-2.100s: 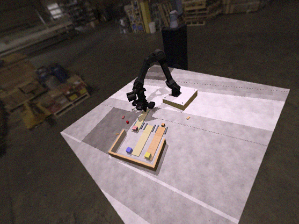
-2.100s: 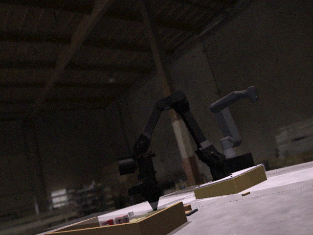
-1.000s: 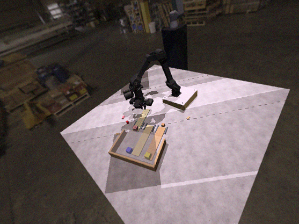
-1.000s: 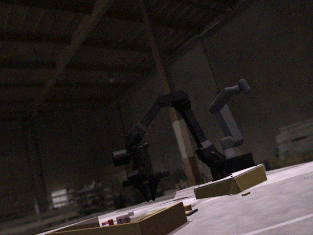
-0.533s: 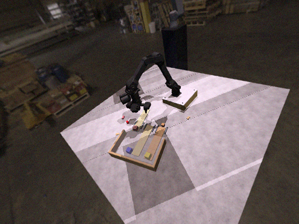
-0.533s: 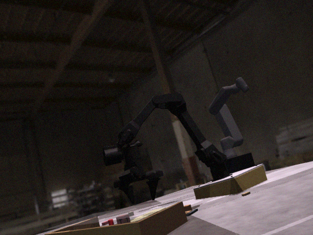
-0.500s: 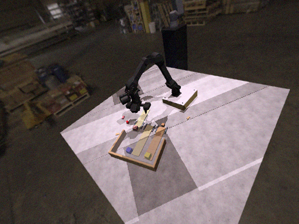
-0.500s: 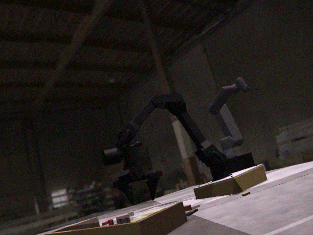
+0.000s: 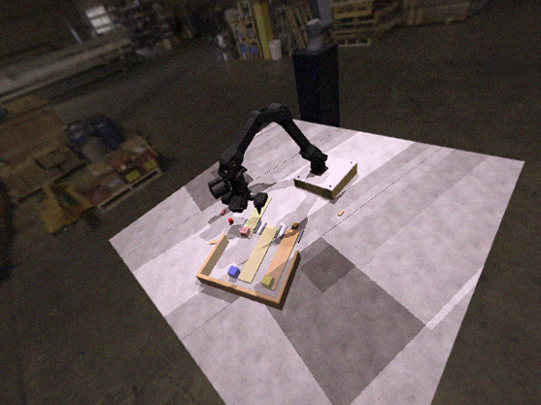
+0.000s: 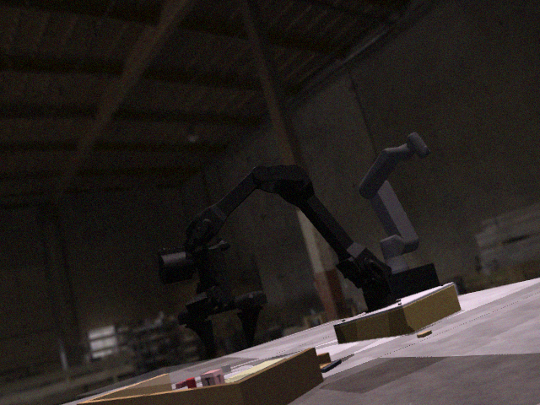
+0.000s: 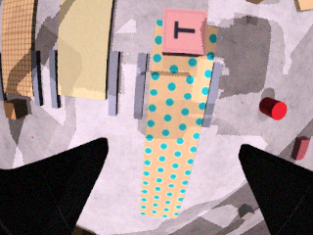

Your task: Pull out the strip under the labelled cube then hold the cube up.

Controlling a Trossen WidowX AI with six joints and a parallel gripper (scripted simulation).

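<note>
My gripper tip is 70 mm short of the pink labelled cube, 30 mm to the right of it and 40 mm above it. From my gripper tip the other things lie so: white cube 60 mm behind, 180 mm to the right, 50 mm below; then pink piece 50 mm ahead, 170 mm to the right, 50 mm below; then dotted strip 30 mm behind, 20 mm to the right, 60 mm below.
</note>
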